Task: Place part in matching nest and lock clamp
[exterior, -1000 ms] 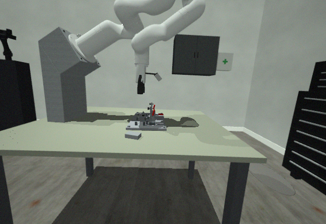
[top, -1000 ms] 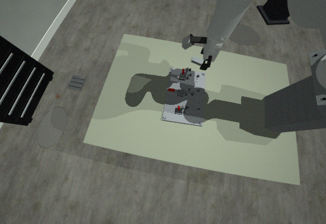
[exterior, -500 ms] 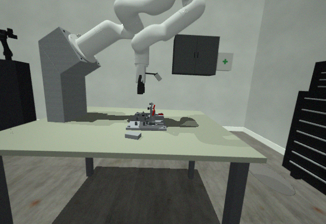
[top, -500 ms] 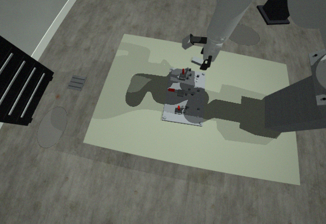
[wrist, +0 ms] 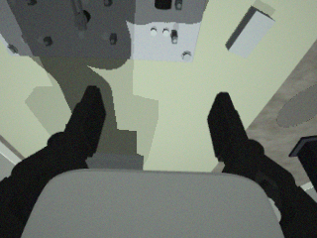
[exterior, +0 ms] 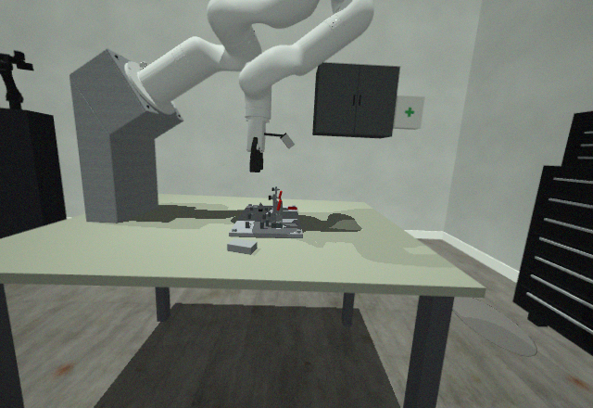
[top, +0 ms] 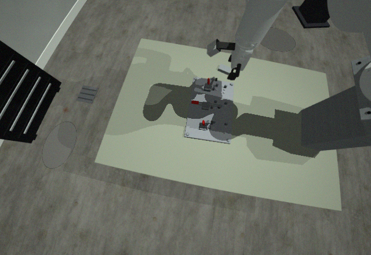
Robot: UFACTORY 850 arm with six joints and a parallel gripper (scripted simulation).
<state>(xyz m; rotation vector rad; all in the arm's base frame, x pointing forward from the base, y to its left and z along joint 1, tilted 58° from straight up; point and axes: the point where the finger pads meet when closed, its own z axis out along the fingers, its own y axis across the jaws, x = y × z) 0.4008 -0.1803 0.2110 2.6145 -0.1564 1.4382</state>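
Now: hand 60 mm past the grey block part, 140 mm to the left of it and 200 mm above it. From my hand the other things lie so: grey fixture plate 70 mm ahead, 90 mm to the left, 210 mm below.
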